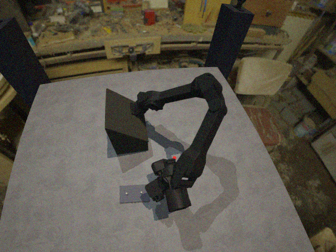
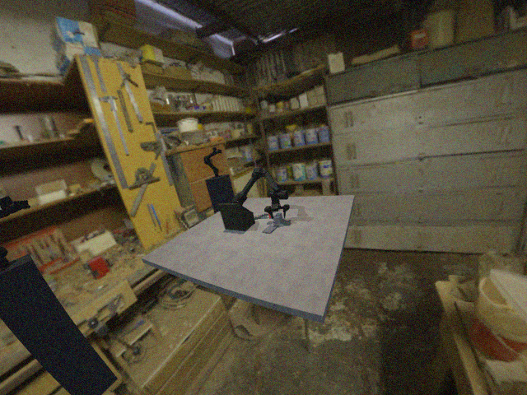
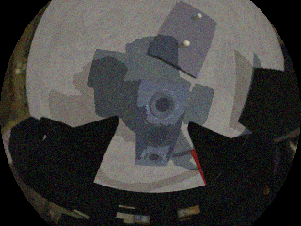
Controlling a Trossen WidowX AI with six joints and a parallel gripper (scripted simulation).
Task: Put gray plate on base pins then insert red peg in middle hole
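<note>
The gray plate lies 1 cm above my gripper tip. The rest, counted from my gripper tip: base 13 cm to the right, 2 cm below, 1 cm behind; then red peg 11 cm behind, 5 cm to the left, 2 cm above.
</note>
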